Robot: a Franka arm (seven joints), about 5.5 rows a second.
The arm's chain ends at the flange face. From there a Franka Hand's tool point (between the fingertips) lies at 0.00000 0.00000 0.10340 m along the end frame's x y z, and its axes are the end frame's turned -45 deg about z.
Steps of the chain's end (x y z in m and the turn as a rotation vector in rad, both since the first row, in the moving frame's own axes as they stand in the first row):
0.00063 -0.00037 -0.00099 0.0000 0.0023 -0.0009
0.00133 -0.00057 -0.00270 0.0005 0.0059 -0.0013
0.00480 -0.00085 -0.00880 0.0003 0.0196 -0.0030
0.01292 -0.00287 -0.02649 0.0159 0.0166 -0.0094
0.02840 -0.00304 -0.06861 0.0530 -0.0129 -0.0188
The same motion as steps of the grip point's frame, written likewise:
0.00088 0.00035 -0.00099 -0.0016 0.0016 -0.0009
0.00181 0.00093 -0.00270 -0.0038 0.0045 -0.0013
0.00545 0.00420 -0.00882 -0.0136 0.0141 -0.0030
0.01354 0.00715 -0.02652 -0.0005 0.0230 -0.0094
0.02512 0.01309 -0.06876 0.0466 0.0284 -0.0188

